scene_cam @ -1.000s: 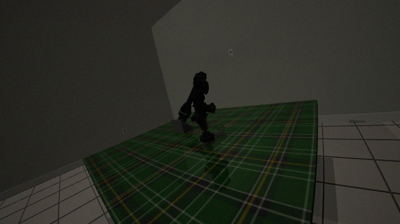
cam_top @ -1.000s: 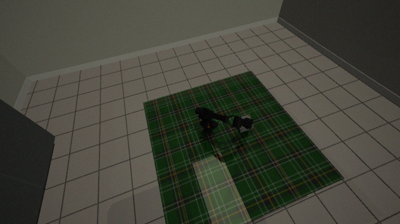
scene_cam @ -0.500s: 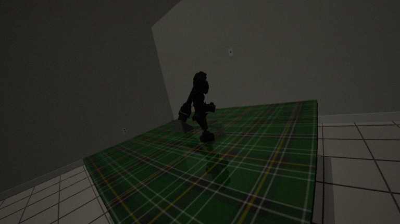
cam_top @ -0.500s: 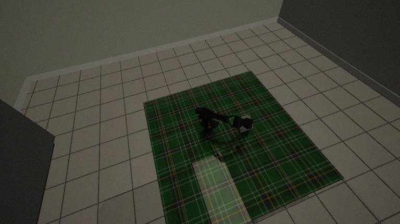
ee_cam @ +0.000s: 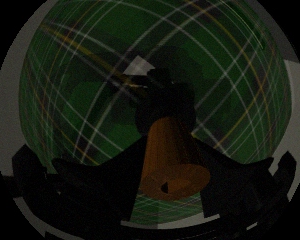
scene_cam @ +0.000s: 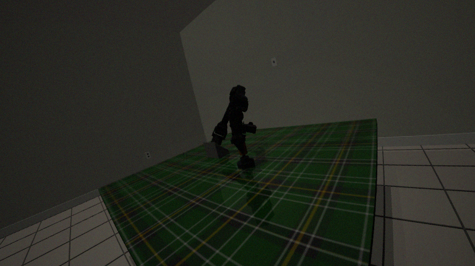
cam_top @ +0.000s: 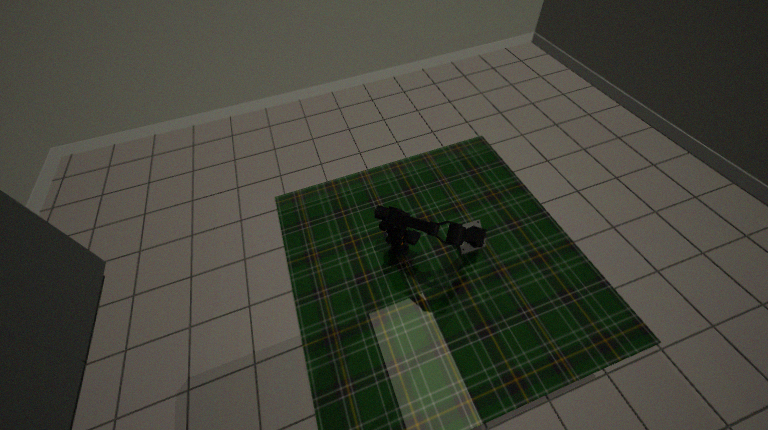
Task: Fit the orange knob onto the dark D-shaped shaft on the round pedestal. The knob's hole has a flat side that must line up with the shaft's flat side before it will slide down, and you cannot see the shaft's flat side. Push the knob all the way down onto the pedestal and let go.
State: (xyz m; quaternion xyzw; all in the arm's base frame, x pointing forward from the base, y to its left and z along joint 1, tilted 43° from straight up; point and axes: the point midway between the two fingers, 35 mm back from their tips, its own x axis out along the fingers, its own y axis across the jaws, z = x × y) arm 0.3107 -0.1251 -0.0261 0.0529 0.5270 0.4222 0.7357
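The orange knob is 20 mm above my gripper tip. Round my gripper tip: D-shaped shaft 40 mm below.
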